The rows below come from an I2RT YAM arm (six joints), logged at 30 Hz.
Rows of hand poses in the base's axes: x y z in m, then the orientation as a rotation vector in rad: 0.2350 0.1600 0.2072 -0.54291 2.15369 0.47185; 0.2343 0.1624 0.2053 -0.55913 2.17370 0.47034; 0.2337 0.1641 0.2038 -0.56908 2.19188 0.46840; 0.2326 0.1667 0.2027 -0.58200 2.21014 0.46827; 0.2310 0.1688 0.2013 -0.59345 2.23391 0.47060; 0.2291 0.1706 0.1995 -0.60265 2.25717 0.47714; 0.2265 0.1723 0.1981 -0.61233 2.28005 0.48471; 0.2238 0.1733 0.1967 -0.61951 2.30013 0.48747; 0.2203 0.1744 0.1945 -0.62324 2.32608 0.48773; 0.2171 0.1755 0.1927 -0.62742 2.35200 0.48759; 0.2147 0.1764 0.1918 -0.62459 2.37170 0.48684
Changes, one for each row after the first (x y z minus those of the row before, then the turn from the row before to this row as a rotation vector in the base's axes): -0.0007 0.0024 -0.0019 -0.01306 0.01825 0.01025; -0.0006 0.0017 -0.0015 -0.01043 0.01643 0.00564; -0.0011 0.0026 -0.0011 -0.01030 0.01713 0.00838; -0.0016 0.0021 -0.0014 -0.00984 0.02303 0.00785; -0.0019 0.0018 -0.0018 -0.00615 0.02385 0.00760; -0.0026 0.0017 -0.0014 -0.00553 0.02384 0.00826; -0.0027 0.0010 -0.0014 -0.00694 0.01965 0.00509; -0.0035 0.0011 -0.0022 -0.00933 0.02416 0.00161; -0.0032 0.0011 -0.0018 -0.00969 0.02403 0.00186; -0.0024 0.0009 -0.0009 -0.00599 0.01784 -0.00305
